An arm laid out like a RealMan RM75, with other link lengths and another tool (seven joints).
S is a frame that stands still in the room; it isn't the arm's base.
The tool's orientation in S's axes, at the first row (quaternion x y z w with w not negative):
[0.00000 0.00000 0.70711 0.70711]
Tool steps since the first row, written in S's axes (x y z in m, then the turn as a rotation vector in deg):
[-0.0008 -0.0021 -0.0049 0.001 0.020 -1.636]
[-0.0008 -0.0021 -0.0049 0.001 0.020 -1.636]
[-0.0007 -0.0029 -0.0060 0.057 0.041 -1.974]
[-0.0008 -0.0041 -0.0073 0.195 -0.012 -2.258]
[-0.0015 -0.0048 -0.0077 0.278 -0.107 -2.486]
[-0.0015 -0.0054 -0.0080 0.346 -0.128 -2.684]
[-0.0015 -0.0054 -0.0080 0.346 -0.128 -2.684]
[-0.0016 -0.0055 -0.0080 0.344 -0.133 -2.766]
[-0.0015 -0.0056 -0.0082 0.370 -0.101 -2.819]
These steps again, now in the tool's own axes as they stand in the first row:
[-0.0021 0.0008 -0.0049 0.020 -0.001 -1.636]
[-0.0021 0.0008 -0.0049 0.020 -0.001 -1.636]
[-0.0029 0.0007 -0.0060 0.041 -0.057 -1.974]
[-0.0041 0.0008 -0.0073 -0.012 -0.195 -2.258]
[-0.0048 0.0015 -0.0077 -0.107 -0.278 -2.486]
[-0.0054 0.0015 -0.0080 -0.128 -0.346 -2.684]
[-0.0054 0.0015 -0.0080 -0.128 -0.346 -2.684]
[-0.0055 0.0016 -0.0080 -0.133 -0.344 -2.766]
[-0.0056 0.0015 -0.0082 -0.101 -0.370 -2.819]

